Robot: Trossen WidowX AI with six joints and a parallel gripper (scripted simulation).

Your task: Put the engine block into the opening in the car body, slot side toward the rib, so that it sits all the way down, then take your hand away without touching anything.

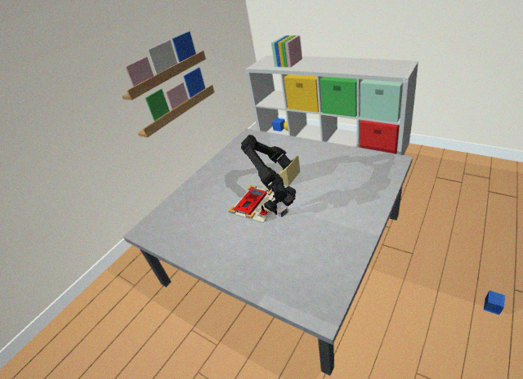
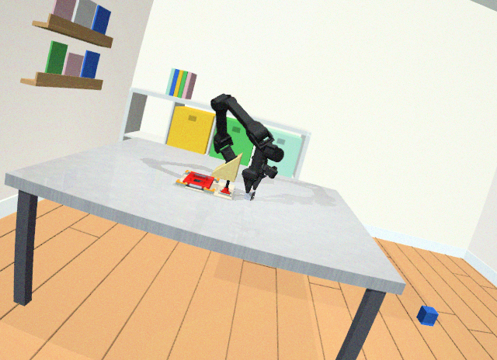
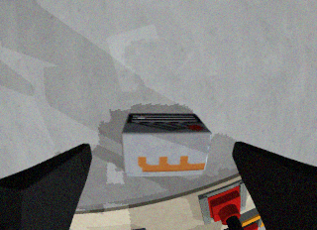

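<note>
The engine block lies 2 cm below my gripper tip. Round my gripper tip: beige base plate: 20 cm to the right, 2 cm below, 2 cm behind.
</note>
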